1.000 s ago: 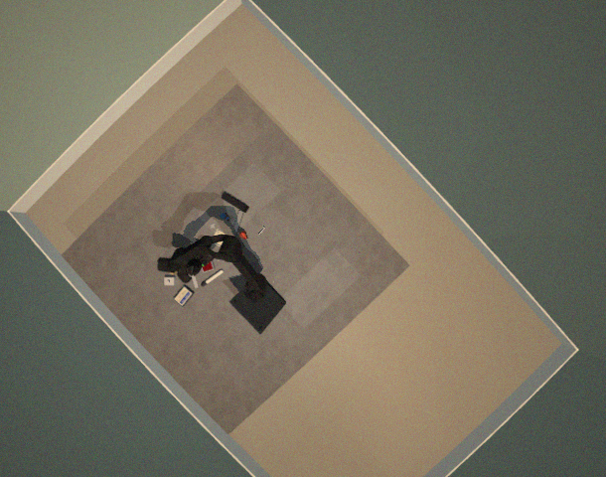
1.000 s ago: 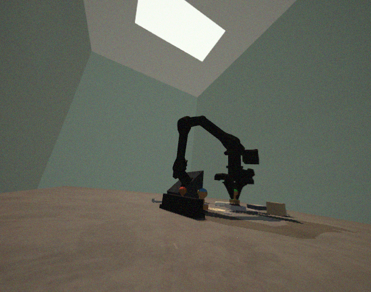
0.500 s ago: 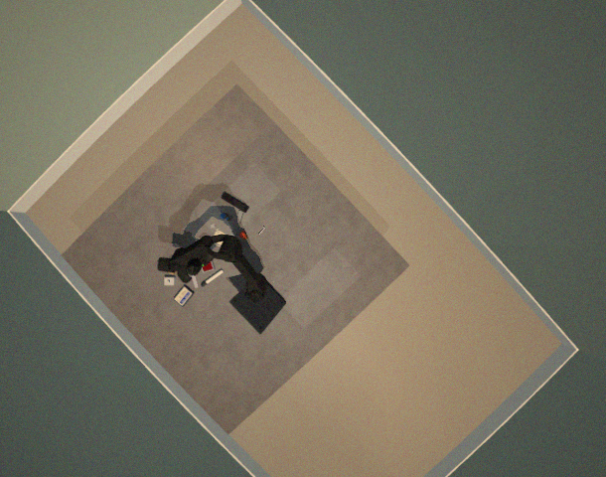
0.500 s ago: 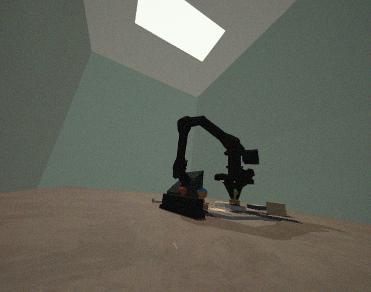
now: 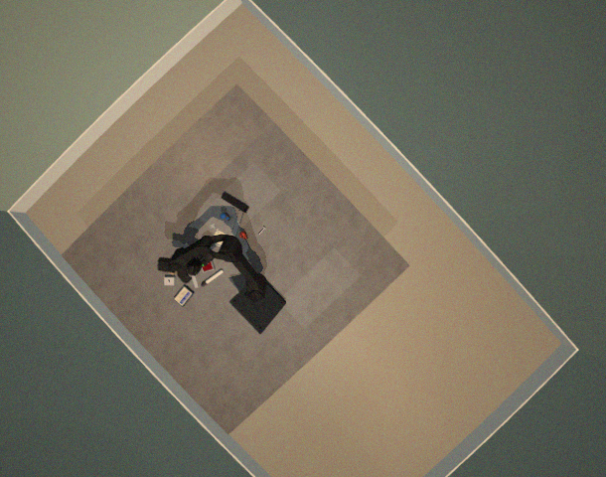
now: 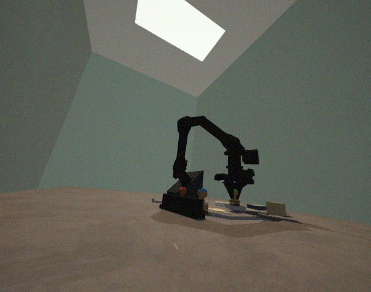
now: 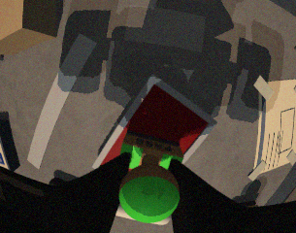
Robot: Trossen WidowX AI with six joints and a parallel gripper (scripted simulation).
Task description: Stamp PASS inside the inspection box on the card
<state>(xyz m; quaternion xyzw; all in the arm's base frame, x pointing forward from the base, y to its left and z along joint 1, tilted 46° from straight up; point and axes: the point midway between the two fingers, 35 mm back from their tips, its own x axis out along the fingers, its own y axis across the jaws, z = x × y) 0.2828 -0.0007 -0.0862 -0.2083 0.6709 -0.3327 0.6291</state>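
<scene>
The green-knobbed stamp lies right at my gripper tip. The rest, counted from my gripper tip: red ink pad (30 mm below); grey ruler (90 mm to the left, 40 mm below, 20 mm ahead); white marker (70 mm behind, 60 mm to the left, 30 mm below).
</scene>
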